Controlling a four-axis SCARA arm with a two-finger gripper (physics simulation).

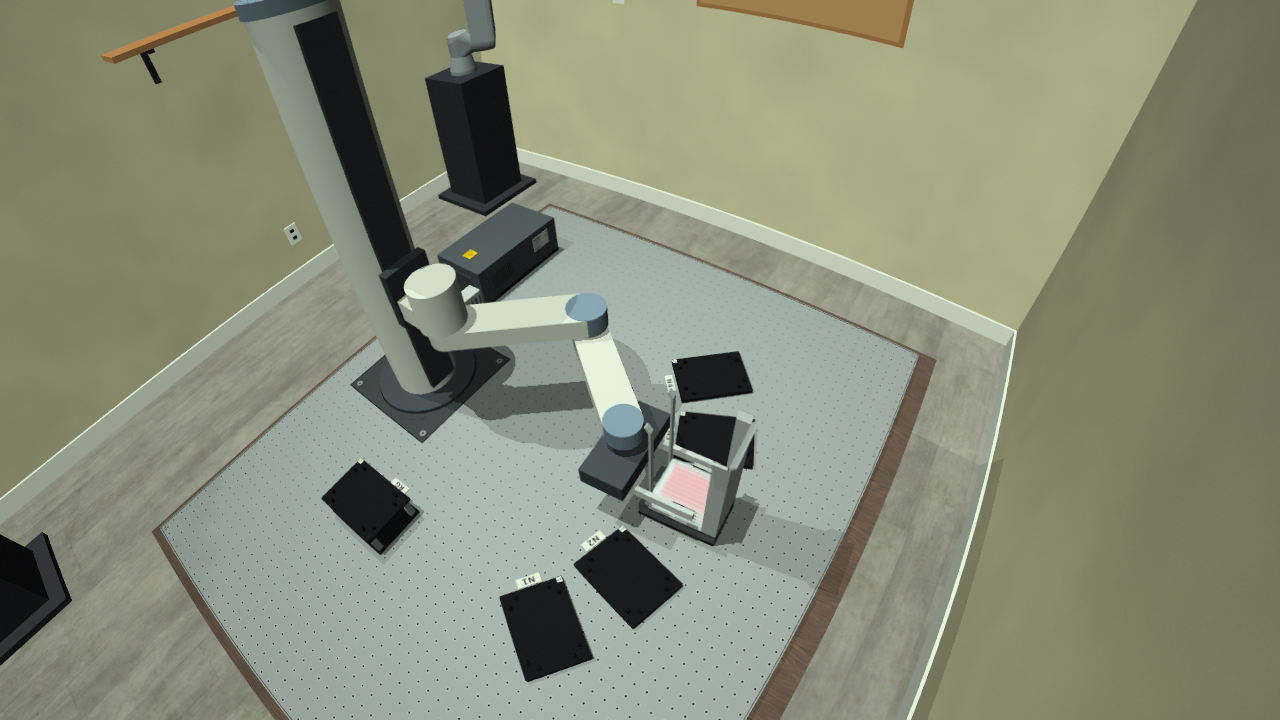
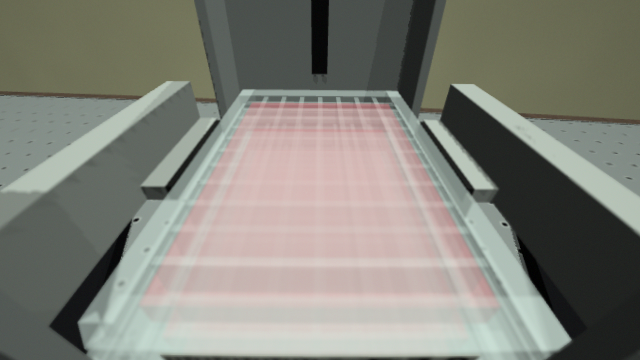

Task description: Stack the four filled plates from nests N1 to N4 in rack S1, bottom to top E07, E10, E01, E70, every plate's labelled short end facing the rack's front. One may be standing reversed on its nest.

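Seen in the pictures: gripper, fingertip midpoint: [image 1: 706,492] [image 2: 320,107]; arm's base, link origin: [image 1: 429,375].
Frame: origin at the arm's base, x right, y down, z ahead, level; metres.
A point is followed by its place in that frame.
Note:
My gripper [image 1: 685,486] {z 0.741, x -0.048, y -0.115 m} [image 2: 320,107] {z 0.741, x -0.048, y -0.115 m} is low inside rack S1 [image 1: 725,488] {z 0.788, x -0.005, y -0.239 m} [image 2: 275,45] {z 0.779, x -0.074, y -0.131 m}, shut on a clear-lidded plate [image 1: 691,483] {z 0.708, x -0.051, y -0.110 m} [image 2: 320,200] {z 0.691, x -0.043, y -0.109 m} with pink wells, gripped by its long sides. The plate lies level between the rack's posts, its far short end close to the slotted upright panel. Pink layers and rims show through and below it, so plate material lies under it; whether it touches that cannot be told. No plate label is readable. Nests N1 [image 1: 546,628] {z 0.635, x 0.296, y -0.025 m}, N2 [image 1: 628,577] {z 0.696, x 0.135, y -0.025 m} and the two behind the rack, N4 [image 1: 713,376] {z 0.587, x -0.359, y -0.025 m} and another [image 1: 705,433] {z 0.649, x -0.214, y -0.024 m}, show bare black tops.
A black block-like nest [image 1: 365,503] {z 0.205, x 0.338, y -0.073 m} stands at the left of the perforated table [image 1: 447,573] {z 0.413, x 0.328, y -0.013 m}. Two thin rack posts [image 1: 650,461] {z 0.656, x 0.003, y -0.214 m} [image 1: 672,425] {z 0.649, x -0.075, y -0.218 m} rise beside my gripper head. A dark grey control box [image 1: 501,246] {z -0.068, x -0.370, y -0.128 m} stands behind the arm's column.

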